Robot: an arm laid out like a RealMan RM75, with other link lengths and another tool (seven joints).
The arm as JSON. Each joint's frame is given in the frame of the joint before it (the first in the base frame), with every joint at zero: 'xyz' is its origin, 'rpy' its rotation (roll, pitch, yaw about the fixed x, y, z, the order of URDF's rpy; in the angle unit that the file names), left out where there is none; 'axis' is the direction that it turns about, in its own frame. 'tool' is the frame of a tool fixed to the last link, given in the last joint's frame.
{
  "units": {
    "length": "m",
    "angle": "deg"
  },
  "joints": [
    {
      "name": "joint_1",
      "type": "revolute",
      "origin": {
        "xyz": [
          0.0,
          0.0,
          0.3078
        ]
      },
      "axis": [
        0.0,
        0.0,
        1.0
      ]
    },
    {
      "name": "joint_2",
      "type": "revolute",
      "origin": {
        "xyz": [
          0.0,
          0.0,
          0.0
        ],
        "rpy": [
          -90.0,
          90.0,
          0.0
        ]
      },
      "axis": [
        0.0,
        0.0,
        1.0
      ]
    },
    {
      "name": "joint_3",
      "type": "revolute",
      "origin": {
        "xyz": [
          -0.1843,
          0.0,
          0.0
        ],
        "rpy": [
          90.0,
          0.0,
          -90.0
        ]
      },
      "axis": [
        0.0,
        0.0,
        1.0
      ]
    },
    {
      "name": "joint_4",
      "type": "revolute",
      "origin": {
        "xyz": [
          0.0,
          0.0,
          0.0
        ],
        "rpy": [
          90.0,
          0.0,
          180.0
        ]
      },
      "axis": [
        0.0,
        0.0,
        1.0
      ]
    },
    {
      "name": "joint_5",
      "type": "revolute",
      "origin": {
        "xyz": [
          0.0,
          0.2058,
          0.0
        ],
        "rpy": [
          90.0,
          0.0,
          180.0
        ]
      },
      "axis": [
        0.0,
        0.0,
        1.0
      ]
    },
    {
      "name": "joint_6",
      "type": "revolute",
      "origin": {
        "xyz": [
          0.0,
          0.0,
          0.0
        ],
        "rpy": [
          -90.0,
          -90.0,
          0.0
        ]
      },
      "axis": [
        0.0,
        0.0,
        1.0
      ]
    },
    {
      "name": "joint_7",
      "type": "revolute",
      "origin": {
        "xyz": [
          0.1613,
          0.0,
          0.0
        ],
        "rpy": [
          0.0,
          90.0,
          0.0
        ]
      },
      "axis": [
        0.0,
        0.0,
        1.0
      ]
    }
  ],
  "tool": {
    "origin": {
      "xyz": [
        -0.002,
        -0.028,
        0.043
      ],
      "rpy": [
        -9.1,
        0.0,
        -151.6
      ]
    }
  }
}
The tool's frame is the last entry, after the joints.
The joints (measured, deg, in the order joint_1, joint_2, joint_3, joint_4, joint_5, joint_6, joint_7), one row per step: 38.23 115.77 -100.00 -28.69 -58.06 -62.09 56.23; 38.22 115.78 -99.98 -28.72 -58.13 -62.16 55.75; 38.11 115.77 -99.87 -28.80 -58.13 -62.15 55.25; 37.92 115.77 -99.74 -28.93 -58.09 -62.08 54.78; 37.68 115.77 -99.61 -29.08 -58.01 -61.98 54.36; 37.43 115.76 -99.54 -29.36 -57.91 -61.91 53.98; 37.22 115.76 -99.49 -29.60 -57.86 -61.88 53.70; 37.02 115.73 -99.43 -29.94 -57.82 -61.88 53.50; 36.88 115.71 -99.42 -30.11 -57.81 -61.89 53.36; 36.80 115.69 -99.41 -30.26 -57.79 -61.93 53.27; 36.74 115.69 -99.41 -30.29 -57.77 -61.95 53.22; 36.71 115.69 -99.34 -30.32 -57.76 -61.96 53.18; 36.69 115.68 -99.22 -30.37 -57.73 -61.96 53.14; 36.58 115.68 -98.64 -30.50 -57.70 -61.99 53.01; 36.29 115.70 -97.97 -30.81 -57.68 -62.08 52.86; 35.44 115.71 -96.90 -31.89 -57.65 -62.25 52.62; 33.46 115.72 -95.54 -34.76 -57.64 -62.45 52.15; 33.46 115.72 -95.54 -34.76 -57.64 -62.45 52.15; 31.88 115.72 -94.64 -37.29 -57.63 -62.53 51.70; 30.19 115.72 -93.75 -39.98 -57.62 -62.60 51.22
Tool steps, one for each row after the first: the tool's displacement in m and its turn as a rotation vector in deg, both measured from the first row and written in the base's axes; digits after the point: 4 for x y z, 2 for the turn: -0.0002 -0.0005 -0.0001 0.17 -0.12 0.48; 0.0000 -0.0004 0.0003 0.51 -0.17 0.81; 0.0004 -0.0001 0.0009 0.91 -0.18 1.02; 0.0009 0.0003 0.0016 1.33 -0.15 1.12; 0.0008 0.0005 0.0024 1.71 -0.07 1.32; 0.0007 0.0005 0.0029 1.97 0.00 1.50; 0.0000 0.0006 0.0038 2.22 0.12 1.72; 0.0000 0.0005 0.0041 2.34 0.15 1.85; -0.0004 0.0003 0.0045 2.42 0.21 1.98; -0.0002 0.0002 0.0046 2.45 0.24 1.99; -0.0003 0.0004 0.0049 2.52 0.29 1.99; -0.0005 0.0009 0.0055 2.65 0.37 1.98; -0.0010 0.0028 0.0077 3.17 0.73 1.84; -0.0016 0.0045 0.0105 3.75 1.22 1.69; -0.0032 0.0068 0.0161 4.86 2.20 1.60; -0.0071 0.0088 0.0259 6.84 3.80 2.06; -0.0071 0.0088 0.0259 6.84 3.80 2.06; -0.0109 0.0099 0.0338 8.52 4.92 2.74; -0.0145 0.0108 0.0425 10.33 5.98 3.48
